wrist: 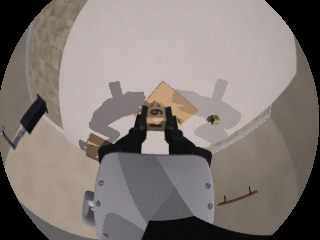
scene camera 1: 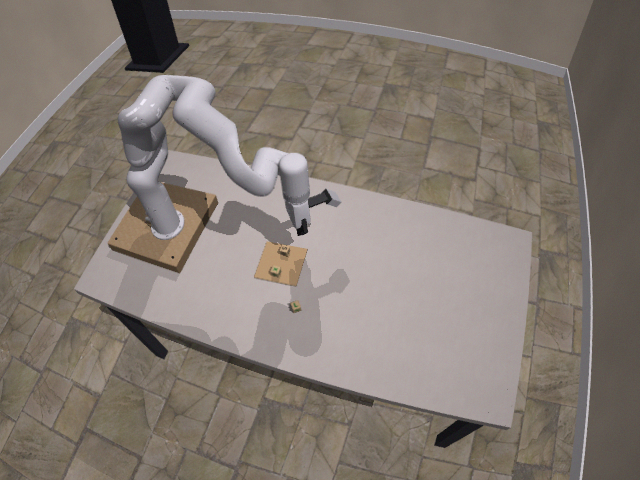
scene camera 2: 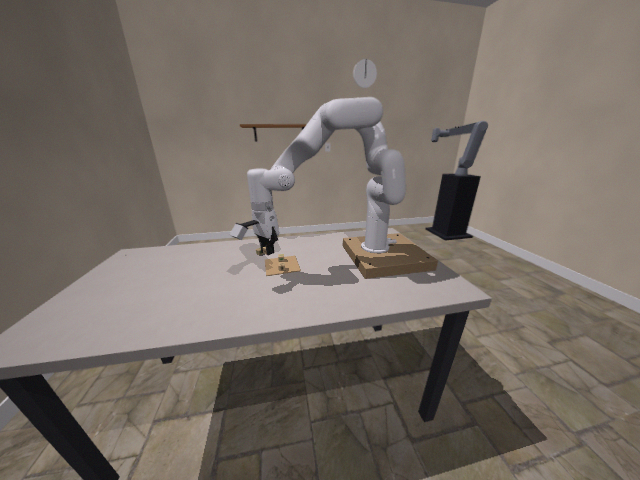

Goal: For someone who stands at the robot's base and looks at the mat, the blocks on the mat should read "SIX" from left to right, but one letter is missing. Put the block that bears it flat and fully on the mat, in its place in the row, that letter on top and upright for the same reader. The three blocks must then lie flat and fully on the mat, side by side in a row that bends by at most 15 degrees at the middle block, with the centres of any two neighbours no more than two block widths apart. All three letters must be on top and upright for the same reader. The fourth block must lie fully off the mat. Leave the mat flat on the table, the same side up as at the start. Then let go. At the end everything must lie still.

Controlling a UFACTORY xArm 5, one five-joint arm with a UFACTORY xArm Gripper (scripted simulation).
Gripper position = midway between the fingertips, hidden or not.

In view: my gripper [scene camera 2: 267, 252] and a tan mat [scene camera 1: 291, 265].
The tan mat also shows in the wrist view [wrist: 166, 96]. My gripper also shows in the wrist view [wrist: 156, 113] and in scene camera 1 [scene camera 1: 300, 229].
